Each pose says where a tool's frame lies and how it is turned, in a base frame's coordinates. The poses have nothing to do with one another.
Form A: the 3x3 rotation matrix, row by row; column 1 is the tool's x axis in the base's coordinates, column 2 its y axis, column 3 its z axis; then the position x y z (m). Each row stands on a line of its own.
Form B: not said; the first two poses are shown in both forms.
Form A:
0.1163, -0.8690, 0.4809
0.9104, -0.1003, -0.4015
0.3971, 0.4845, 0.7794
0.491, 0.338, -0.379
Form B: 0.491, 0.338, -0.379, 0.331, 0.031, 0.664, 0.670
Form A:
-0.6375, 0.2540, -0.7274
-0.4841, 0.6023, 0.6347
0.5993, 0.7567, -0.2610
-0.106, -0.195, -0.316
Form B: -0.106, -0.195, -0.316, 0.073, -0.791, -0.440, 0.419
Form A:
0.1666, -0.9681, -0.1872
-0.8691, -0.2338, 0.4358
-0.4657, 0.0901, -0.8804
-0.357, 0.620, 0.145
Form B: -0.357, 0.620, 0.145, -0.755, 0.608, 0.216, 0.114
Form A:
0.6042, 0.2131, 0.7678
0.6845, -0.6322, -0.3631
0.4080, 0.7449, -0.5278
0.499, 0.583, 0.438
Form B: 0.499, 0.583, 0.438, 0.831, 0.270, 0.354, 0.333
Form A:
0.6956, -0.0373, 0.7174
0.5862, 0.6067, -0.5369
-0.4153, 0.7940, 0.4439
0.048, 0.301, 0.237
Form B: 0.048, 0.301, 0.237, 0.402, 0.342, 0.188, 0.829
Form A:
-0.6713, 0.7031, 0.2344
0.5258, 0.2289, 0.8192
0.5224, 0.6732, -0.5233
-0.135, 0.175, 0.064
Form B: -0.135, 0.175, 0.064, -0.395, -0.778, -0.479, 0.092
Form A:
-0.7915, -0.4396, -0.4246
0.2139, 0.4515, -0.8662
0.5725, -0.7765, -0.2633
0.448, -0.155, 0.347
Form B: 0.448, -0.155, 0.347, 0.071, -0.792, 0.519, 0.315
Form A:
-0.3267, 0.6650, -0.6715
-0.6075, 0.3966, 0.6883
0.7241, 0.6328, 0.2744
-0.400, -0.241, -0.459
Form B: -0.400, -0.241, -0.459, -0.024, -0.602, -0.549, 0.580
